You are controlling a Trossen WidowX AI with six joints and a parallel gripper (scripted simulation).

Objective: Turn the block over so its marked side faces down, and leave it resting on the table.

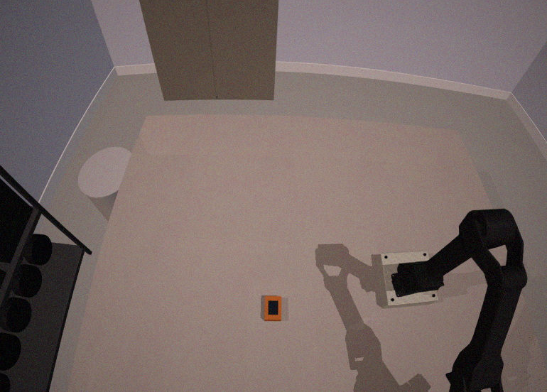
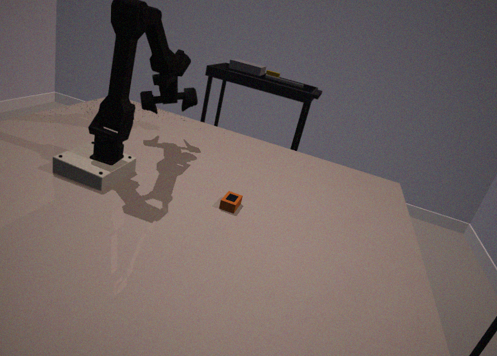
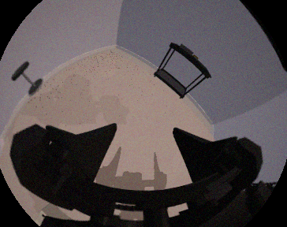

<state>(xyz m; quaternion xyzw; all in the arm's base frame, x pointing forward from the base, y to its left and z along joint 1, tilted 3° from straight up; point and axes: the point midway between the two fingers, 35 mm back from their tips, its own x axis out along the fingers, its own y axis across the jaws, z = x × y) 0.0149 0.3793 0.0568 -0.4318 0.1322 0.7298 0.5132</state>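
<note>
Right now the orange block is 33 cm ahead of my gripper tip, 40 cm to the right of it and 7 cm below it.
</note>
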